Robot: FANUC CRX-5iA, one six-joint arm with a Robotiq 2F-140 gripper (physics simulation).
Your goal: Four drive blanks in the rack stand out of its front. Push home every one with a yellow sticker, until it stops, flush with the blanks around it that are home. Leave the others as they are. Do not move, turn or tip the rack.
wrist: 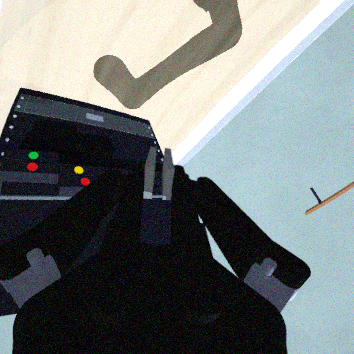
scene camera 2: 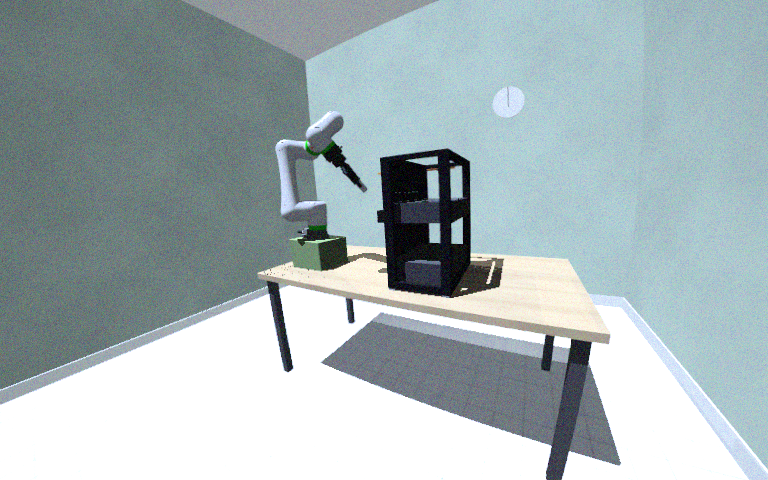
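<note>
The black rack (scene camera 2: 445,226) (wrist: 125,127) stands upright on the table. In the scene view, a dark block (scene camera 2: 381,216) juts from its left side at mid height. In the wrist view, a yellow sticker (wrist: 78,170) shows on a dark blank, with a red sticker (wrist: 85,181) just below it. Further left are a green sticker (wrist: 33,155) and another red sticker (wrist: 32,166). The dark blanks' edges and depth are hard to make out. My gripper (scene camera 2: 363,188) (wrist: 159,158) is shut and empty, left of the rack's upper part and apart from it. Its body hides part of the rack.
The arm stands on a green block (scene camera 2: 308,253) at the table's left end. The wooden table (scene camera 2: 543,294) extends right of the rack. Grey blocks (scene camera 2: 420,211) (scene camera 2: 423,273) show inside the rack. The arm's shadow lies on the table. A round clock (scene camera 2: 508,101) hangs on the wall.
</note>
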